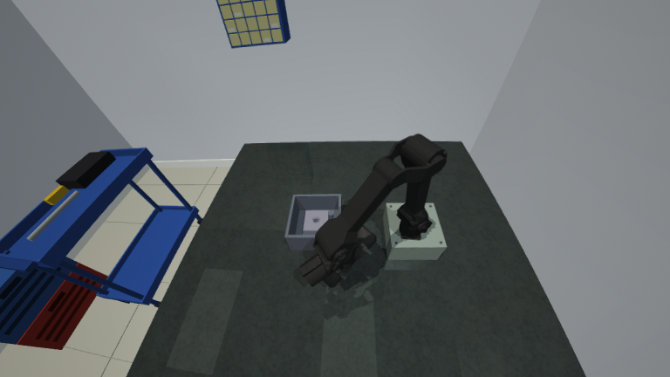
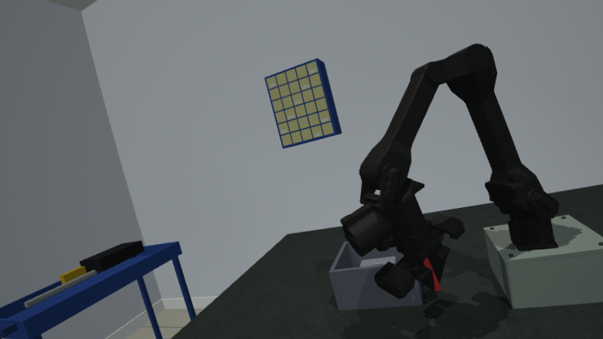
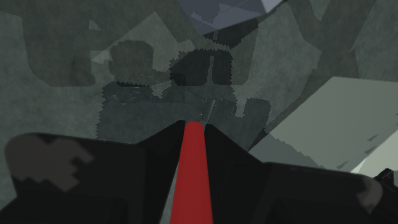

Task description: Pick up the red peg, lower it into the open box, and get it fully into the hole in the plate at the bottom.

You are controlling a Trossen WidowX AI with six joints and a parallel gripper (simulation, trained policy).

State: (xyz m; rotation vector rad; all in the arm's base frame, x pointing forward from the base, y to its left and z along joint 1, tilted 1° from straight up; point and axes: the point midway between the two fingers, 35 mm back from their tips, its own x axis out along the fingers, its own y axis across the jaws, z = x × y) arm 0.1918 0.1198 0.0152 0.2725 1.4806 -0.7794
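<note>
My gripper tip is now 15 cm short of the light plate, 14 cm to the left of it and 3 cm above it. Also, from my gripper tip: red peg (3 cm above, 1 cm to the left); grey box (15 cm ahead, 14 cm to the right, 5 cm below).
</note>
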